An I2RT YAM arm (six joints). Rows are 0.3 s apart.
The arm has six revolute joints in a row. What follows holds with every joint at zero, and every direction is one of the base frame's.
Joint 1 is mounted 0.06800 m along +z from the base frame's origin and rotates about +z.
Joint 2 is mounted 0.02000 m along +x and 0.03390 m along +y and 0.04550 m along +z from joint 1 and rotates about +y.
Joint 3 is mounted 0.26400 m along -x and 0.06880 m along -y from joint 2 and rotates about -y.
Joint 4 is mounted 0.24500 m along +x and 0.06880 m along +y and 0.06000 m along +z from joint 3 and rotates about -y.
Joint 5 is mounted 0.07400 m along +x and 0.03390 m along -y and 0.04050 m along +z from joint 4 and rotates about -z.
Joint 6 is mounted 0.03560 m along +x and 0.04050 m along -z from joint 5 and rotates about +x.
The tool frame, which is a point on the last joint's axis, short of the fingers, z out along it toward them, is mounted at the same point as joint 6; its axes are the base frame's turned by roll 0.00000, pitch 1.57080 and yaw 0.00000 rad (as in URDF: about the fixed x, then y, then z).
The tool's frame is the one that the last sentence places.
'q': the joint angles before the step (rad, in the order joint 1, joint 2, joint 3, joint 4, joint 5, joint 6). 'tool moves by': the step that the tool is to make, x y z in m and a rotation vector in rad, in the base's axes. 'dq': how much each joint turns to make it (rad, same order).
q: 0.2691, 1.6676, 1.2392, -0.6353, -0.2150, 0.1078
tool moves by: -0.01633, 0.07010, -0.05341, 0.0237, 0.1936, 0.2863
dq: 0.1911, 0.1591, -0.0015, -0.0260, -0.1216, -0.0530
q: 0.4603, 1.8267, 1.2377, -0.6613, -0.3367, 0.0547
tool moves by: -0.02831, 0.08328, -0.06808, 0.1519, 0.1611, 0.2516
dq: 0.2128, 0.2186, 0.0000, 0.1762, -0.2163, 0.0279
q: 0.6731, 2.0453, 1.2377, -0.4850, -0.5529, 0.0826
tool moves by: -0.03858, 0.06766, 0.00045, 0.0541, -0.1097, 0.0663
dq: 0.1984, 0.0267, 0.0191, 0.1857, 0.0827, 0.1254
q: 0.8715, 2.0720, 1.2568, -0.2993, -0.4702, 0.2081
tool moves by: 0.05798, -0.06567, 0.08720, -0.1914, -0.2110, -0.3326
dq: -0.1915, -0.1724, 0.1377, -0.2933, 0.3171, 0.0003
